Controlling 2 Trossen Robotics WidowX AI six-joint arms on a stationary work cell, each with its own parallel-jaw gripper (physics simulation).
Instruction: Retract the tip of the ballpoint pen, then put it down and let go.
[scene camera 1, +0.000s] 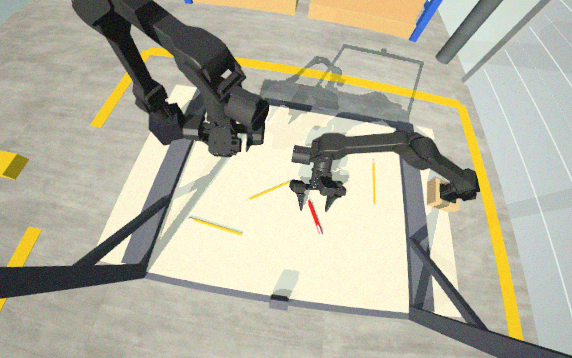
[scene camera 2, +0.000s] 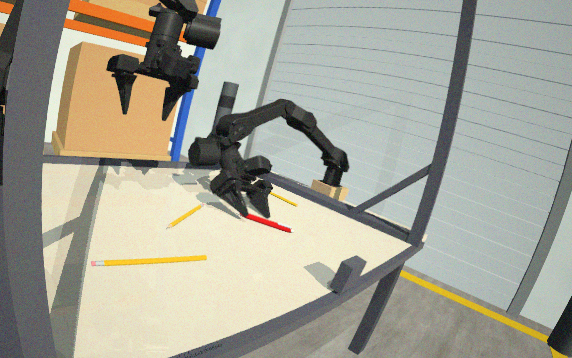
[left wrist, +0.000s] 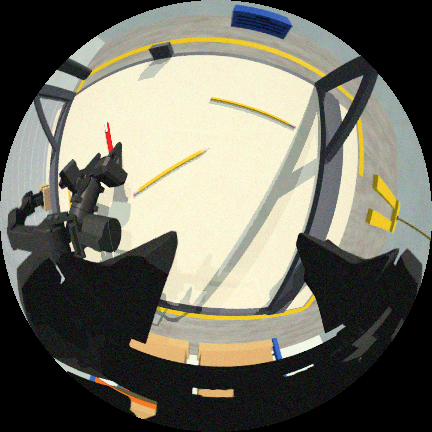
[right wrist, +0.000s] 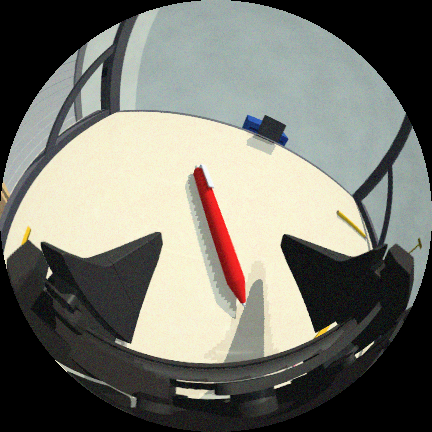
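Where they show: left gripper, fingertip midpoint: (scene camera 2: 144, 117) (left wrist: 240, 238); right gripper, fingertip midpoint: (scene camera 1: 313, 211) (scene camera 2: 258, 217) (left wrist: 108, 147) (right wrist: 224, 240); left arm's base at its link origin: (scene camera 1: 163, 115); right arm's base at its link origin: (scene camera 1: 447, 193) (scene camera 2: 331, 184) (left wrist: 41, 197).
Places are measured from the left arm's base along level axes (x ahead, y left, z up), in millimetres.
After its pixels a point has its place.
The red ballpoint pen (scene camera 1: 315, 217) @(x 435, y -467, z -94 mm) (scene camera 2: 270, 223) @(x 430, y -479, z -98 mm) (left wrist: 109, 137) @(x 430, y -474, z -98 mm) (right wrist: 220, 235) @(x 437, y -450, z -94 mm) lies flat on the cream table top (scene camera 1: 350, 270) @(x 494, y -661, z -106 mm) (scene camera 2: 240, 300) @(x 118, y -550, z -106 mm). In the right wrist view its white clip end is farther off and its tapered end, with a small pale point, is nearer the bottom. My right gripper (scene camera 1: 314, 209) @(x 435, y -446, z -94 mm) (scene camera 2: 257, 215) @(x 435, y -446, z -94 mm) (right wrist: 224, 240) @(x 435, y -446, z -94 mm) is open and low over the pen's tapered half, one finger on either side in the right wrist view, nothing held. My left gripper (scene camera 2: 145, 117) @(x 218, y -251, z 83 mm) (left wrist: 240, 238) @(x 218, y -251, z 83 mm) is open and empty, high above the far left of the table.
Yellow pencils lie around the pen: one (scene camera 1: 374, 182) @(x 704, y -402, z -100 mm) (scene camera 2: 285, 199) @(x 685, y -436, z -100 mm) at the right, one (scene camera 1: 270, 190) @(x 312, y -333, z -100 mm) (scene camera 2: 185, 216) @(x 298, y -336, z -101 mm) (left wrist: 170, 170) @(x 303, y -328, z -101 mm) left of the right gripper, one (scene camera 1: 216, 225) @(x 110, y -408, z -100 mm) (scene camera 2: 155, 260) @(x 106, y -412, z -101 mm) (left wrist: 252, 110) @(x 111, y -408, z -101 mm) farther left. A dark block (scene camera 1: 279, 301) @(x 252, y -668, z -50 mm) (scene camera 2: 349, 274) @(x 222, y -675, z -63 mm) stands at the near edge. Frame posts rise at the sides.
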